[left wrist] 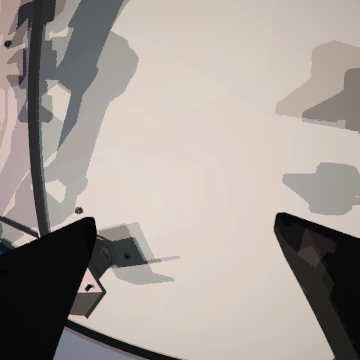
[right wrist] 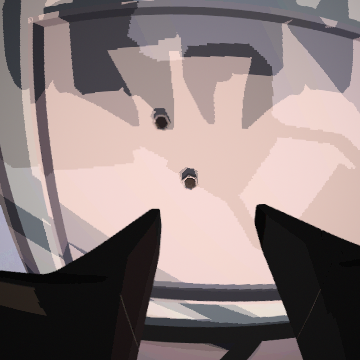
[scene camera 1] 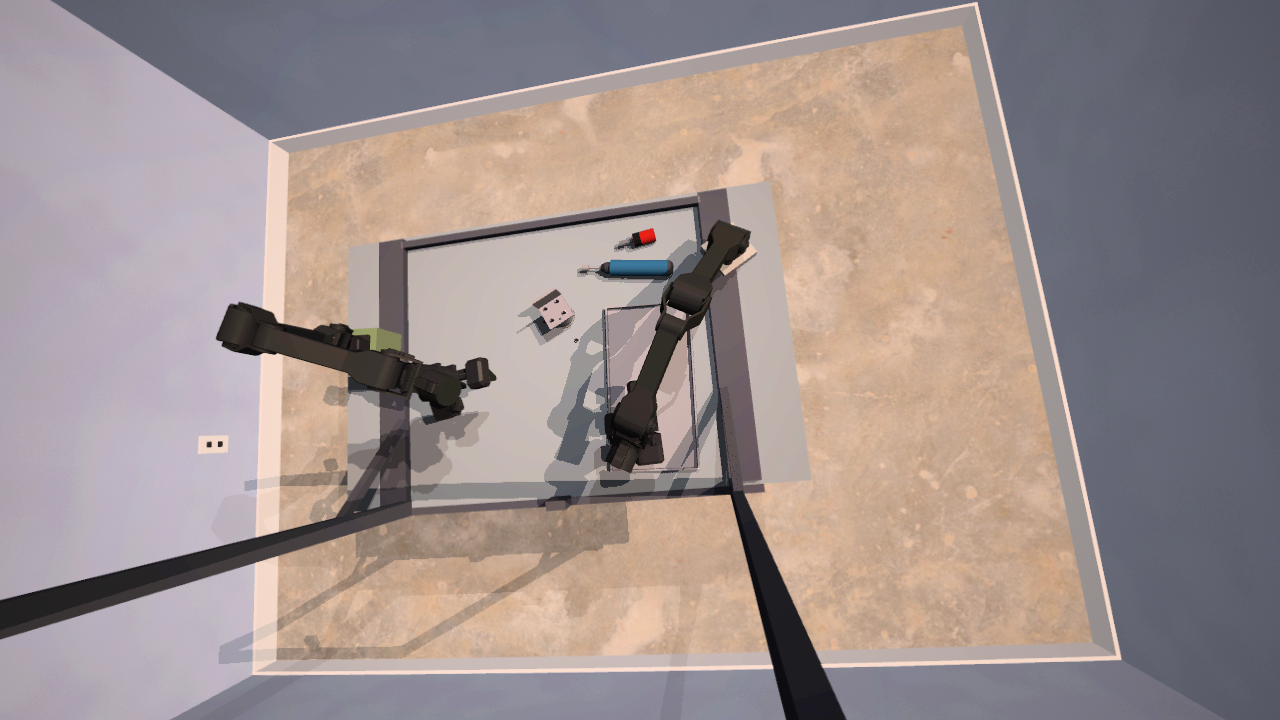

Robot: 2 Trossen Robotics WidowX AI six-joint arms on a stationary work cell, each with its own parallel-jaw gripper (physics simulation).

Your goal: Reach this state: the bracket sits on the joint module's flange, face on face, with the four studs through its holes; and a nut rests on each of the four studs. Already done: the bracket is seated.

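Frame: origin at the left arm's base, x back, y down, z right, level; metres.
Where they show: left gripper, fingertip midpoint: (left wrist: 186, 224); right gripper, fingertip midpoint: (right wrist: 207, 215); left arm's base, origin of the base link: (scene camera 1: 358, 347); right arm's base, origin of the base link: (scene camera 1: 728, 248).
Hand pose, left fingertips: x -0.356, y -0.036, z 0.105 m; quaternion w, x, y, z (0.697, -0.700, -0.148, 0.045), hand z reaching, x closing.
Note:
Things, the pixels of their top centre, and the offset from my left fingertips. "spot": a spot on its surface instead.
- dark joint module, middle of its top: (left wrist: 70, 279) (scene camera 1: 554, 310) dy +0.080, dx -0.152, dz -0.183 m
- loose nut, middle of its top: (left wrist: 76, 211) (scene camera 1: 576, 339) dy +0.149, dx -0.189, dz -0.117 m
- nearer nut, middle of its top: (right wrist: 189, 182) dy +0.145, dx -0.385, dz +0.113 m
- tray, middle of its top: (right wrist: 334, 193) (scene camera 1: 650, 385) dy +0.139, dx -0.383, dz +0.010 m
- blue-handled tool, surface spot: (scene camera 1: 640, 267) spot: dy +0.115, dx -0.369, dz -0.289 m
- red-and-black tool, middle of its top: (scene camera 1: 635, 236) dy +0.120, dx -0.358, dz -0.374 m
- green block, middle of its top: (scene camera 1: 358, 347) dy +0.036, dx +0.356, dz -0.105 m
- pale block, middle of its top: (scene camera 1: 728, 248) dy +0.131, dx -0.593, dz -0.327 m
The pale bracket (scene camera 1: 555, 310) (left wrist: 89, 287) sits on the dark joint module (left wrist: 103, 254); several dark spots mark its face, too small to tell studs from nuts. One loose nut (scene camera 1: 575, 340) (left wrist: 78, 210) lies on the table near it. In the right wrist view, one nut (right wrist: 160, 120) and a nearer nut (right wrist: 189, 180) lie in the tray (scene camera 1: 605, 385) (right wrist: 38, 100). My right gripper (right wrist: 207, 215) is open partway and empty, over the tray, with both nuts beyond its fingertips. My left gripper (left wrist: 186, 224) is wide open and empty, left of the bracket in the scene view.
A blue-handled tool (scene camera 1: 640, 267) and a red-and-black tool (scene camera 1: 645, 236) lie beyond the bracket, toward the top right. A green block (scene camera 1: 380, 339) stands by the left arm. A pale block (scene camera 1: 740, 259) shows beside the right arm's base. Dark frame rails (scene camera 1: 393, 295) edge the table.

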